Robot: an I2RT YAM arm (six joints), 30 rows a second.
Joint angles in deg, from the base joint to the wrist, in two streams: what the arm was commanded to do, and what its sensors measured. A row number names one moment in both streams.
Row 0, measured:
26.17, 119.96, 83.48, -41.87, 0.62, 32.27
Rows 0 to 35, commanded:
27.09, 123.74, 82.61, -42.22, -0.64, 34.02
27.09, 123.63, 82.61, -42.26, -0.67, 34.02
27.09, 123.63, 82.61, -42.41, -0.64, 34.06
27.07, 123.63, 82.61, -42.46, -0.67, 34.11
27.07, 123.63, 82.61, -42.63, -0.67, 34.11
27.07, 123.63, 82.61, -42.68, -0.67, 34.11
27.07, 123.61, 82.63, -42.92, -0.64, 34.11
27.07, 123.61, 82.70, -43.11, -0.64, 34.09
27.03, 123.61, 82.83, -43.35, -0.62, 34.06
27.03, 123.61, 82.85, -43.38, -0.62, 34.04
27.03, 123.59, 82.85, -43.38, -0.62, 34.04
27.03, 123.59, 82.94, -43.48, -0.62, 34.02
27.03, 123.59, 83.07, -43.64, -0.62, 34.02
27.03, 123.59, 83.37, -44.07, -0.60, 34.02
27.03, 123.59, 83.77, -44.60, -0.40, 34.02
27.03, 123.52, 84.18, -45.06, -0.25, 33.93
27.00, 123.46, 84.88, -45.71, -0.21, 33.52
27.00, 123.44, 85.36, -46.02, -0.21, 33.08
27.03, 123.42, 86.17, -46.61, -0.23, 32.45
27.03, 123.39, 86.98, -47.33, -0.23, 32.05
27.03, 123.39, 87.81, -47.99, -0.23, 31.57
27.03, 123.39, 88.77, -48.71, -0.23, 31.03
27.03, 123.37, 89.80, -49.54, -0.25, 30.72
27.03, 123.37, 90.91, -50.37, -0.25, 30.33
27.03, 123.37, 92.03, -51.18, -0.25, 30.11
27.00, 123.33, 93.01, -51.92, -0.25, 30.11
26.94, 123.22, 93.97, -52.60, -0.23, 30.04
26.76, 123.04, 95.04, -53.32, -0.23, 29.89
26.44, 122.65, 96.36, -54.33, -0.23, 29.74
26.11, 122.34, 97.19, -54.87, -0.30, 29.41
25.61, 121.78, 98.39, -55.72, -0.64, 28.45
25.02, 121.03, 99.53, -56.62, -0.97, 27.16
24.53, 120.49, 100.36, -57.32, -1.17, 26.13
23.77, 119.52, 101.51, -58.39, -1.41, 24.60
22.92, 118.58, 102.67, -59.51, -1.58, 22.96
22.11, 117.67, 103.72, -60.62, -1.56, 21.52
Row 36, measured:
24.67, 122.06, 100.38, -59.37, -1.10, 26.76
